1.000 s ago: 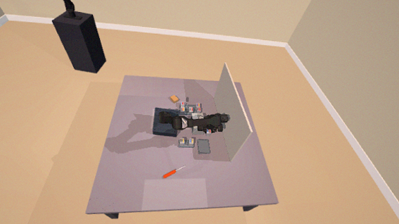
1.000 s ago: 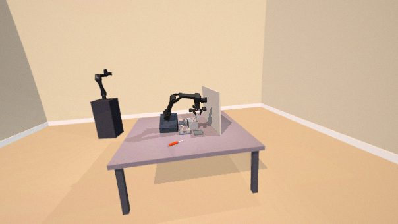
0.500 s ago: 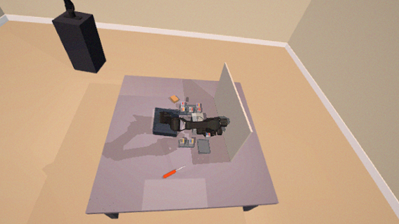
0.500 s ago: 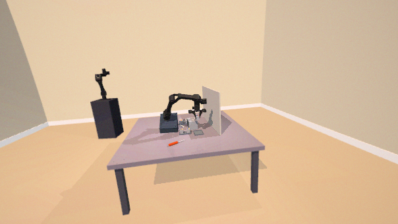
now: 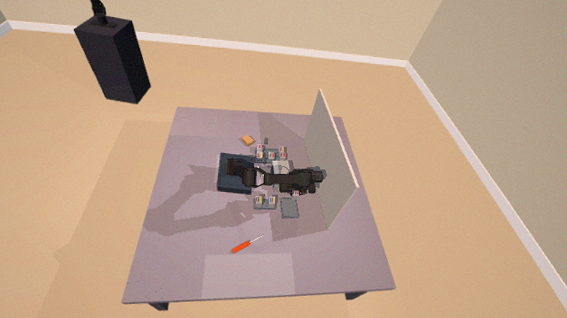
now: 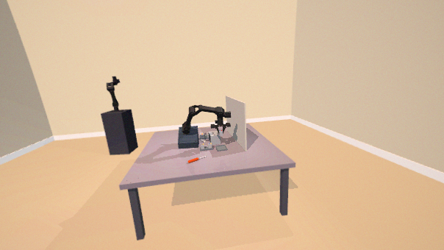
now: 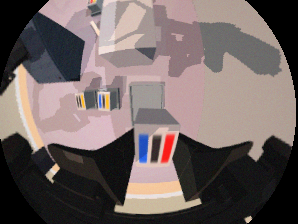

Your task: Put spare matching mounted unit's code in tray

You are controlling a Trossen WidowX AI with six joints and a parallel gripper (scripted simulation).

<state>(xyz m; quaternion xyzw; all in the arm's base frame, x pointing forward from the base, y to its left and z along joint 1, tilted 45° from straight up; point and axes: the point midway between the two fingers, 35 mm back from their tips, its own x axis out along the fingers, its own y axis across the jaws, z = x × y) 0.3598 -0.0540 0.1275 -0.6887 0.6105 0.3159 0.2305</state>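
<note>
My gripper tip is now 140 mm above the grey tray. Also, from my gripper tip: mounted unit 80 mm behind, 190 mm to the left, 90 mm below; then orange block 340 mm behind, 460 mm to the left, 130 mm below; then pale panel 150 mm ahead, 240 mm to the left, 80 mm above.
</note>
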